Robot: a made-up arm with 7 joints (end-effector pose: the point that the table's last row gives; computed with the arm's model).
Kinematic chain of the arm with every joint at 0, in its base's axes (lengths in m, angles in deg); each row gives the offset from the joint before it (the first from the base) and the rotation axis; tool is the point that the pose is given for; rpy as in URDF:
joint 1: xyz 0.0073 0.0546 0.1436 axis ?
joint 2: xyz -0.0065 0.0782 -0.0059 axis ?
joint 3: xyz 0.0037 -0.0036 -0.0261 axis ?
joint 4: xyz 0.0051 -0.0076 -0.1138 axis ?
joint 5: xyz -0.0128 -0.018 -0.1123 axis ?
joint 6: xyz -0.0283 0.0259 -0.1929 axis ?
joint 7: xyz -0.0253 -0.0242 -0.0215 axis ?
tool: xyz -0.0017 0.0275 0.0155 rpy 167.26 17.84 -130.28
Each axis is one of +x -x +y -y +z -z.
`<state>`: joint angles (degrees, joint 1 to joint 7).
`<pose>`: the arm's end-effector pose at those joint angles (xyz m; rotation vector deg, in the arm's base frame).
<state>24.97 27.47 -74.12 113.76 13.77 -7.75 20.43</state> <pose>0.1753 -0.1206 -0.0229 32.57 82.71 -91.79</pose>
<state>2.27 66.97 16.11 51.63 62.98 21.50 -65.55</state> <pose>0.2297 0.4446 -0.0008 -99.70 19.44 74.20</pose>
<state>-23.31 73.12 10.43 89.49 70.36 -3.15 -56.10</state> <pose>0.2577 0.2960 -0.0526 -77.28 43.18 31.37</pose>
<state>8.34 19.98 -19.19 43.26 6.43 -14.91 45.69</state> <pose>0.2486 0.2180 -0.2598 -17.53 125.97 -44.93</pose>
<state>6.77 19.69 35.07 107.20 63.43 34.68 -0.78</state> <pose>0.2953 0.2856 0.1063 -83.90 54.23 -51.92</pose>
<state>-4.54 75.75 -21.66 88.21 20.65 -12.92 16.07</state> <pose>0.2879 0.3146 -0.0728 10.14 102.40 -9.51</pose>
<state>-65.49 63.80 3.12 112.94 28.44 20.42 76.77</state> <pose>0.0930 0.2001 -0.1996 4.04 -147.16 65.36</pose>
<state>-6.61 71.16 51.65 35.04 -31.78 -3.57 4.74</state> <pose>0.0727 0.5758 0.1189 -27.82 66.30 79.20</pose>
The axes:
joint 1: -y
joint 2: +x
joint 3: +z
joint 4: -y
joint 5: +z
joint 6: +y
joint 7: -x

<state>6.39 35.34 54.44 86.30 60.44 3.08 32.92</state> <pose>0.2476 0.4525 0.1084 -52.02 22.80 -45.21</pose>
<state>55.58 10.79 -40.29 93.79 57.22 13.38 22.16</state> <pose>0.3246 -0.0842 0.1788 -1.71 76.02 -99.69</pose>
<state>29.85 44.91 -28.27 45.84 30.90 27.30 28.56</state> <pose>0.3118 0.3490 -0.1180 -54.52 123.57 -2.81</pose>
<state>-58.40 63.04 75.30 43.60 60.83 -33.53 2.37</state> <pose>0.0135 0.5795 0.0365 -52.15 18.07 32.21</pose>
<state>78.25 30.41 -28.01 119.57 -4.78 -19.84 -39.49</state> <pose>0.1831 0.0240 0.3759 -2.55 -41.77 -50.61</pose>
